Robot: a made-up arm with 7 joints. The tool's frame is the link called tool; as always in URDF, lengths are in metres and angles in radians.
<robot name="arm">
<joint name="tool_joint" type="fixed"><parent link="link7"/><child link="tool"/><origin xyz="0 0 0" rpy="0 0.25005 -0.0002"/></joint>
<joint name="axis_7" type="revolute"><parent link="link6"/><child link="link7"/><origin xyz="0.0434 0 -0.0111" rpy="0 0 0"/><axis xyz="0.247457 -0.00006 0.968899"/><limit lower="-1.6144" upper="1.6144"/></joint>
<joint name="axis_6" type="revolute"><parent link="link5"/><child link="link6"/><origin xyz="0.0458 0 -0.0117" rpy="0 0 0"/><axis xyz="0.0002 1 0.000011"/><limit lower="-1.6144" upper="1.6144"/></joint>
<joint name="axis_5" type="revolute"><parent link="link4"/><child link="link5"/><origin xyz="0.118 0.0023 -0.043" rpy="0 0 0"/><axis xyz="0.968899 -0.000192 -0.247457"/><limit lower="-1.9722" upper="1.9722"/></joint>
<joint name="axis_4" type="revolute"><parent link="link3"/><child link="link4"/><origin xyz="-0.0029 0 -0.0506" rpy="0 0 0"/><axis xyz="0.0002 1 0.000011"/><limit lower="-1.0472" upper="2.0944"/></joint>
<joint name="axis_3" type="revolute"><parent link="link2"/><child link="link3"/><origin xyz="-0.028 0.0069 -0.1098" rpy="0 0 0"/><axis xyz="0.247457 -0.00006 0.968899"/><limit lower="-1.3" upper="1.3"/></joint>
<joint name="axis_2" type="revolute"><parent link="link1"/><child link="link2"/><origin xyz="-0.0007 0.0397 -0.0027" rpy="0 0 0"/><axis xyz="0.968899 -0.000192 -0.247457"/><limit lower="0" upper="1.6"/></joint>
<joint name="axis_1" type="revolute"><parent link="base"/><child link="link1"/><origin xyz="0 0 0" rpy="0 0 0"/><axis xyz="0.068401 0.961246 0.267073"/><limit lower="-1.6" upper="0.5"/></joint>
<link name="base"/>
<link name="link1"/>
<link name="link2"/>
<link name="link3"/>
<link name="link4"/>
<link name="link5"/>
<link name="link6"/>
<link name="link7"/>
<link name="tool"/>
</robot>
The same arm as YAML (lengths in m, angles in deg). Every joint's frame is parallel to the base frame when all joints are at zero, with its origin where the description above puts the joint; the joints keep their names.
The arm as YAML. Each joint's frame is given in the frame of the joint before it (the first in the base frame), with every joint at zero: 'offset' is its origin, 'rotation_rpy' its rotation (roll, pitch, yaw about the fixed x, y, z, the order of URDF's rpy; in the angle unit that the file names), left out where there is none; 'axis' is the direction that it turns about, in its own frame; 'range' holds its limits. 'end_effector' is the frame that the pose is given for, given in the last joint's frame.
length_unit: m
angle_unit: deg
chain:
  - id: axis_1
    offset: [0.0, 0.0, 0.0]
    axis: [0.068403, 0.961235, 0.26711]
    range: [-91.67, 28.65]
  - id: axis_2
    offset: [-0.0007, 0.0397, -0.0027]
    axis: [0.968889, -0.0002, -0.247497]
    range: [0.0, 91.67]
  - id: axis_3
    offset: [-0.028, 0.0069, -0.1098]
    axis: [0.247497, -0.0001, 0.968889]
    range: [-74.48, 74.48]
  - id: axis_4
    offset: [-0.0029, 0.0, -0.0506]
    axis: [0.0002, 1.0, 0.0]
    range: [-60.0, 120.0]
  - id: axis_5
    offset: [0.118, 0.0023, -0.043]
    axis: [0.968889, -0.0002, -0.247497]
    range: [-113.0, 113.0]
  - id: axis_6
    offset: [0.0458, 0.0, -0.0117]
    axis: [0.0002, 1.0, 0.0]
    range: [-92.5, 92.5]
  - id: axis_7
    offset: [0.0434, 0.0, -0.0111]
    axis: [0.247497, -0.0001, 0.968889]
    range: [-92.5, 92.5]
end_effector:
  offset: [0.0, 0.0, 0.0]
  rotation_rpy: [0.0, 14.33, -0.01]

